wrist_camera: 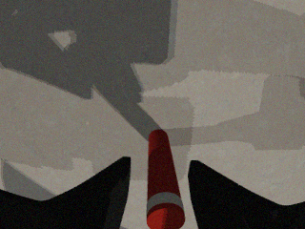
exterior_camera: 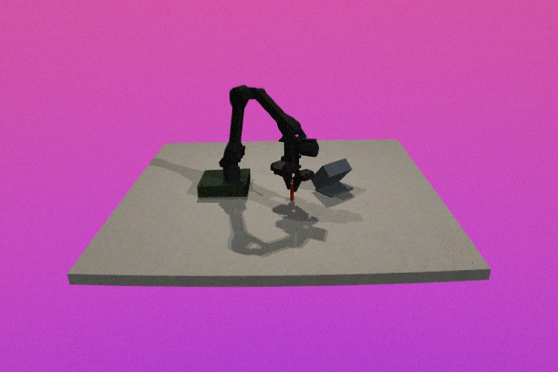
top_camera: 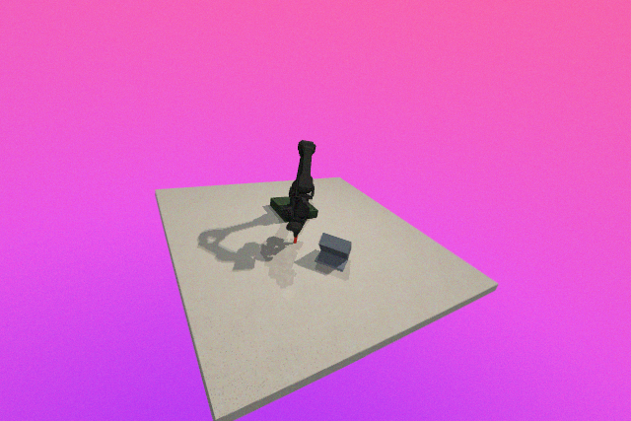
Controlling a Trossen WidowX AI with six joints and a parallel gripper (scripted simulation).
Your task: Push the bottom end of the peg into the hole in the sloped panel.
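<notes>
Right now my gripper tip is 170 mm short of the sloped panel, 100 mm to the right of it and 20 mm below it. Round my gripper tip: red peg: 20 mm above.
</notes>
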